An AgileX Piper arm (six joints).
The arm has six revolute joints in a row. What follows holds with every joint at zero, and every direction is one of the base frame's. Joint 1 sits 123 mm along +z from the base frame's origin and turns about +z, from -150 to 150 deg. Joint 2 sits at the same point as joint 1 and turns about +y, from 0 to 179.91 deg. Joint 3 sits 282.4 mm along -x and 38.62 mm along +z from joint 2 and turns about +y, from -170 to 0 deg. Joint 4 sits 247.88 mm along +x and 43.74 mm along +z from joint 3 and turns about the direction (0.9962, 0, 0.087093), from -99.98 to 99.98 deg. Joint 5 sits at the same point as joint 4 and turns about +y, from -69.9 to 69.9 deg. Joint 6 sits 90.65 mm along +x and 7.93 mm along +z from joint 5 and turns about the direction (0.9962, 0, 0.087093), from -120 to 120 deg. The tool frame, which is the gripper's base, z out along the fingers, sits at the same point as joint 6; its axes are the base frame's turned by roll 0, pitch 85.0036 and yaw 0 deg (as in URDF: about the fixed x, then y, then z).
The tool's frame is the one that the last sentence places.
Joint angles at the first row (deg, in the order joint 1, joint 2, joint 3, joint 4, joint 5, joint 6):
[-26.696 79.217 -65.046 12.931 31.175 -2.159]
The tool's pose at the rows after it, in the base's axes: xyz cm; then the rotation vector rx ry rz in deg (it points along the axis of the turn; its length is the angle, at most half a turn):
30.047, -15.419, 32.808, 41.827, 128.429, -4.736
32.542, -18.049, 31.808, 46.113, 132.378, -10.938
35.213, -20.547, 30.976, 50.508, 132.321, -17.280
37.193, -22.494, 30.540, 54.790, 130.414, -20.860
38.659, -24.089, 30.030, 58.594, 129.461, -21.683
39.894, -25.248, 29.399, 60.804, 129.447, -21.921
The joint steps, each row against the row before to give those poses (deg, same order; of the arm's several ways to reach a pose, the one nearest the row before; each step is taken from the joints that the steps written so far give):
[-1.473 7.483 -8.286 -6.711 5.719 6.629]
[-0.385 8.062 -8.281 -9.061 4.672 6.822]
[0.000 7.803 -8.553 -8.248 2.460 7.227]
[-0.265 5.937 -7.423 -4.685 1.979 5.315]
[-0.632 5.045 -6.743 -0.979 2.631 2.306]
[-0.400 4.365 -5.844 -0.001 2.459 0.634]

